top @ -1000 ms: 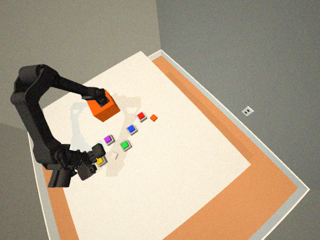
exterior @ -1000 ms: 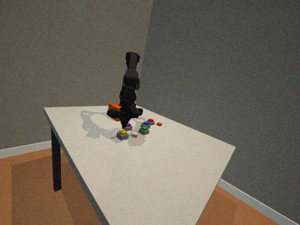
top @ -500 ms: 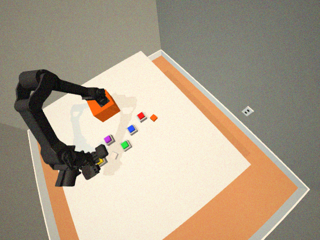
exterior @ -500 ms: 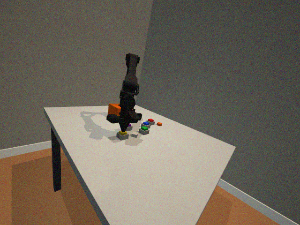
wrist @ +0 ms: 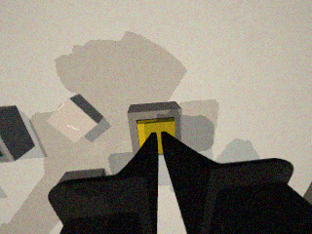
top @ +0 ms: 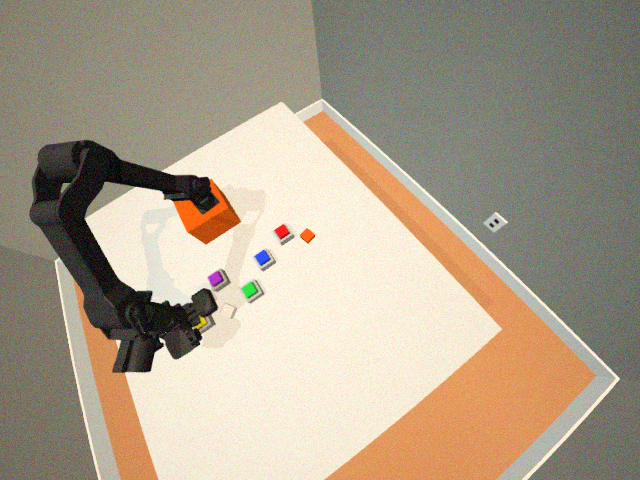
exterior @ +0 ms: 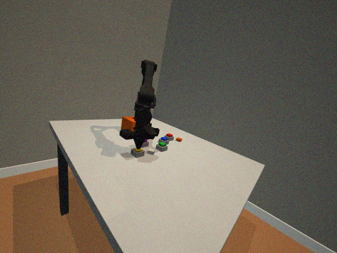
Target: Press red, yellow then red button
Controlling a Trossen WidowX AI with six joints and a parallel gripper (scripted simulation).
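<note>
The yellow button is 10 mm below my gripper tip. From my gripper tip the other things lie so: green button 160 mm to the left, 30 mm ahead; purple button 100 mm to the left, 70 mm behind; white block 70 mm to the left, 30 mm ahead, 20 mm below.
</note>
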